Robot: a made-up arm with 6 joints. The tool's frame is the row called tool. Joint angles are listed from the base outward.
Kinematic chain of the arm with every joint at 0, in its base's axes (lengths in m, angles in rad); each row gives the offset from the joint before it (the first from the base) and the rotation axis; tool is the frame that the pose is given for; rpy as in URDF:
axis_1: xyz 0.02 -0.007 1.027 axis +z
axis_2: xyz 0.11 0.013 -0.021 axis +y
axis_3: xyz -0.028 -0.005 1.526 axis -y
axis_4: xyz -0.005 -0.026 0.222 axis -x
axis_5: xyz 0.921 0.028 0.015 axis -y
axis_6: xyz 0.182 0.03 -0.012 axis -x
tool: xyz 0 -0.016 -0.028 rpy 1.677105 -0.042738 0.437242
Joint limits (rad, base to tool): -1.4..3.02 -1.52..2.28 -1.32..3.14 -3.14..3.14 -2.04..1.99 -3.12..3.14
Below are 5 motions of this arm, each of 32 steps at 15 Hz.
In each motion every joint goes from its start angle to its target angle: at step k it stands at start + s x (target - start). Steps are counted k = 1, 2, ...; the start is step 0. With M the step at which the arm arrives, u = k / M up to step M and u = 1 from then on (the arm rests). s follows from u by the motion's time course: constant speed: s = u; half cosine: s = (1 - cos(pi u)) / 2; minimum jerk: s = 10 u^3 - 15 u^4 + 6 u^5.
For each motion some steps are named. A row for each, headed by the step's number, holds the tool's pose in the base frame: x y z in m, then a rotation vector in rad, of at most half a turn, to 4 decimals.
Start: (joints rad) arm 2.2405 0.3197 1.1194 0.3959 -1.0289 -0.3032
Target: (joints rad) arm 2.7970 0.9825 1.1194 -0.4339 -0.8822 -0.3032
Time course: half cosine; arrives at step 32
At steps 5, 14, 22, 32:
5: -0.7942 0.9938 3.1534 0.6501 2.0183 1.4938
14: -1.3566 1.0700 2.8432 0.1897 2.4085 1.3543
22: -1.9319 0.9018 2.4093 -0.3092 2.7053 1.0250
32: -2.2123 0.6956 2.1159 -0.5714 2.7987 0.7577

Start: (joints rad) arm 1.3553 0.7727 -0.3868 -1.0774 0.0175 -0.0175
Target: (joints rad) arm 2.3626 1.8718 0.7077 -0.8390 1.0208 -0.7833
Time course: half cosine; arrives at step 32
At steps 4, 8, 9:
4: 0.3337 1.8385 1.1661 1.6850 1.7720 -0.4559
8: 0.1539 1.9899 1.0307 1.6965 1.7659 -0.3419
9: 0.0868 2.0330 0.9827 1.7019 1.7673 -0.3022

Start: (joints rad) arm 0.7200 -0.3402 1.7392 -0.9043 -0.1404 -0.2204
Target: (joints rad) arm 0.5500 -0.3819 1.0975 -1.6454 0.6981 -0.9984
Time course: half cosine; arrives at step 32
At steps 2, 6, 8, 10, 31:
2: -0.8822 -0.7259 3.2804 -0.9579 -0.1398 -2.5987
6: -0.8691 -0.7062 3.3087 -0.9349 -0.2013 -2.4945
8: -0.8559 -0.6898 3.3316 -0.9168 -0.2450 -2.4051
10: -0.8372 -0.6698 3.3584 -0.8957 -0.2892 -2.2939
31: -0.4894 -0.4646 3.5148 -0.6374 -0.1935 -1.1825

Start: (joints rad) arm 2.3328 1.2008 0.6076 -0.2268 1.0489 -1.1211
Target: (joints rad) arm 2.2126 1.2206 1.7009 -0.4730 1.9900 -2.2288
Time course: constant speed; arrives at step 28
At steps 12, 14, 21, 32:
12: -1.6379 1.9186 1.8722 -0.7753 -1.1263 -0.4014
14: -1.5931 1.9051 1.9512 -0.6733 -0.9892 -0.3691
21: -1.4113 1.8158 2.1806 -0.2597 -0.5499 -0.2949
32: -1.2132 1.6796 2.3268 0.2144 -0.1695 -0.2860

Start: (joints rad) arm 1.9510 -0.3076 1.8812 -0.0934 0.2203 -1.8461
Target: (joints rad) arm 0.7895 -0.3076 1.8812 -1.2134 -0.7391 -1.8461
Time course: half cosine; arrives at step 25
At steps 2, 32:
2: 0.3930 -1.1816 3.1938 0.1707 -0.4887 -0.8899
32: -0.9115 -0.7647 3.1449 -0.5107 -1.8067 -0.9168

